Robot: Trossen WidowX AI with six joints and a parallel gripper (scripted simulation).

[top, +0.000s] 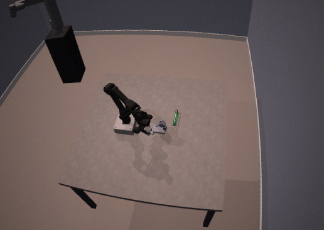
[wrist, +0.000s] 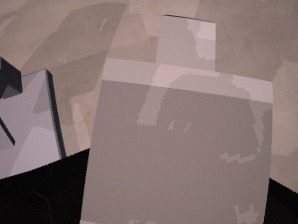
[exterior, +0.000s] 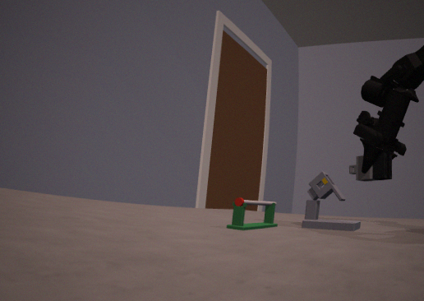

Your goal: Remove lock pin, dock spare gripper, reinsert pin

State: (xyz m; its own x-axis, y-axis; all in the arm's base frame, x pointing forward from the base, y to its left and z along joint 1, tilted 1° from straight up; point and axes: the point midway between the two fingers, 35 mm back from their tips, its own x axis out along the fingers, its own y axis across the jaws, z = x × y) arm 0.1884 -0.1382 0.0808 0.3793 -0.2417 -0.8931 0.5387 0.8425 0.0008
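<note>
My gripper tip is now 90 mm short of the grey mount, 110 mm to the right of it and 70 mm above it. From my gripper tip the other things lie so: green cradle (210 mm ahead, 220 mm to the left, 100 mm below); then spare gripper (10 mm above).
</note>
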